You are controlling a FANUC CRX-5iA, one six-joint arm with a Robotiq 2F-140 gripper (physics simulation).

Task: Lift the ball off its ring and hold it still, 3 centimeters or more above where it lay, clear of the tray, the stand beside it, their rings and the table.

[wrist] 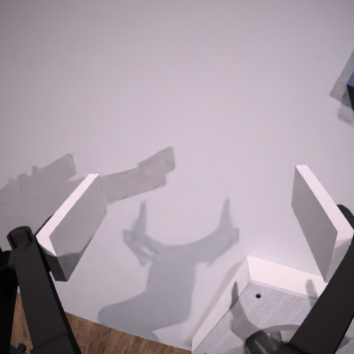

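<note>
My gripper (195, 189) is open, with its two pale pads wide apart and no object between them. The ball does not show clearly in the wrist view. A pale, box-like block (277, 305) with a small dark hole in its top lies at the lower right, partly behind the right finger. Part of a round, ring-like outline shows on its top at the bottom edge, with a dark patch inside it that I cannot make out. I cannot tell whether this block is the stand or the tray.
The pale table top (175, 90) fills most of the view, with shadows of the arm and gripper on it. A corner of a blue object (351, 81) shows at the right edge. Brown wooden floor (120, 336) shows beyond the table edge at the bottom left.
</note>
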